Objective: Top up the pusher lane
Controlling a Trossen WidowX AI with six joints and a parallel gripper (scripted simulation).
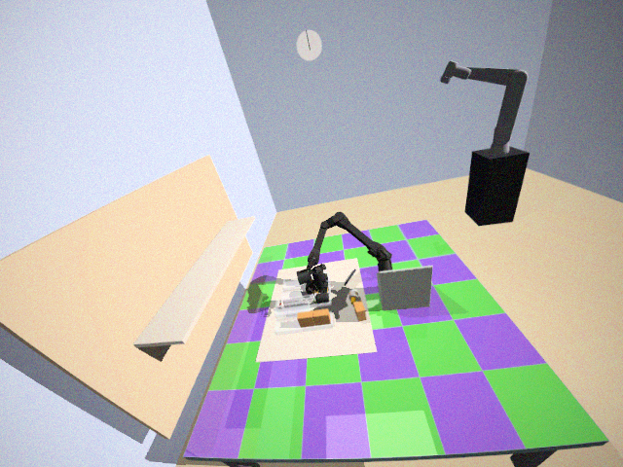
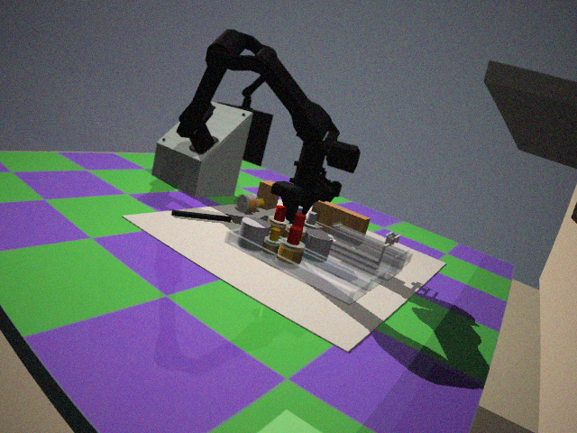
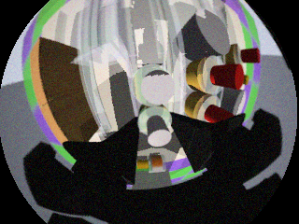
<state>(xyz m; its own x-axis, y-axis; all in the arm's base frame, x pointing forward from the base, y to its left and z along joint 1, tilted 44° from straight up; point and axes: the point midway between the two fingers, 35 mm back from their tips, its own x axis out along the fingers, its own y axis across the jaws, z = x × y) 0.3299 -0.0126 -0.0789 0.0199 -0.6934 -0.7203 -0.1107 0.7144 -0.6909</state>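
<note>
Now: gripper tip 6 cm short of the white mat, 3 cm above it and 1 cm to the left of it. The rest, counted from my gripper tip: small block (18 cm behind, 10 cm to the left, 1 cm above); then black pen (17 cm to the right, 13 cm behind, 2 cm below).
</note>
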